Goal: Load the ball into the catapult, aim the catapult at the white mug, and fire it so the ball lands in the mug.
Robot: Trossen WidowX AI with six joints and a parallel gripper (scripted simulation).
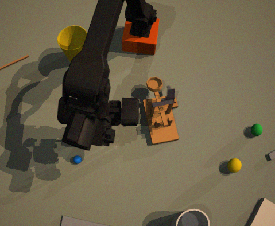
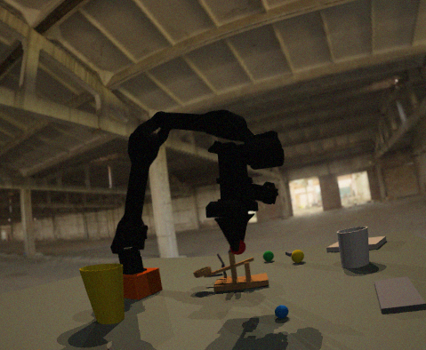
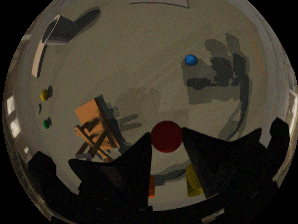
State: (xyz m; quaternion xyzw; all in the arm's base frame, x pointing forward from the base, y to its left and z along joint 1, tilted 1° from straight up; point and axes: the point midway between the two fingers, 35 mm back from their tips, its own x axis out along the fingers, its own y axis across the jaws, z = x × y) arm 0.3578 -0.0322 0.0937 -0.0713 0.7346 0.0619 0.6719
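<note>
Right now the wooden catapult is 15 cm to the left of my gripper tip, 11 cm behind it and 7 cm below it. The rest, counted from my gripper tip: red ball: 1 cm above; then yellow cup: 24 cm behind, 16 cm to the right, 9 cm below; then blue ball: 11 cm below, 10 cm ahead, 6 cm to the right.
</note>
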